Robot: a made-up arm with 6 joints.
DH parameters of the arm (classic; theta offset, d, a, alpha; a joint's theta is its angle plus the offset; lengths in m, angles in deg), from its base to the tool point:
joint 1: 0 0.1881 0 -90
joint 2: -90 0 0.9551 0
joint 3: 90 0.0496 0 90
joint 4: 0 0.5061 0 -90
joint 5: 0 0 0 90
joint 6: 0 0.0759 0 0
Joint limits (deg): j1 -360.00..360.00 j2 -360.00..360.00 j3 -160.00..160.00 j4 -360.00..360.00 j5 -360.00..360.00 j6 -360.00..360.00
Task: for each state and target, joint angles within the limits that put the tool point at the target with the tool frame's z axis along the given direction. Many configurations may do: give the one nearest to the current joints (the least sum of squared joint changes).
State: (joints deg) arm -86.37 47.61 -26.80 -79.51 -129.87 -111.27
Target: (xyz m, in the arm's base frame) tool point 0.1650 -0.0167 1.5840 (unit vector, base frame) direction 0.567 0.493 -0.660
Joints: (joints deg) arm -45.75 9.75 -14.04 -89.47 -131.40 -111.27
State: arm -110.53 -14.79 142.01 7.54 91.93 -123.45
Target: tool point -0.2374 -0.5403 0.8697 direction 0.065 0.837 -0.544
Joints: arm -116.24 11.46 103.46 -20.78 118.53 -123.45
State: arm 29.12 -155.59 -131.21 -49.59 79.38 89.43
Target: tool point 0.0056 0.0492 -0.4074 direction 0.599 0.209 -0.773
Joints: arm 32.74 -155.37 -155.53 -8.53 92.29 89.43
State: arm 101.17 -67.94 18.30 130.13 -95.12 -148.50
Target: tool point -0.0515 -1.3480 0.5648 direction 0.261 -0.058 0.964
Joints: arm 89.07 -91.16 40.81 159.70 -48.98 -148.50
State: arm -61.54 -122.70 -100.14 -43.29 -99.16 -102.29
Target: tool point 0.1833 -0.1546 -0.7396 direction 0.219 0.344 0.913
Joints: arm -58.95 -164.25 -96.91 -22.66 -108.66 -102.29
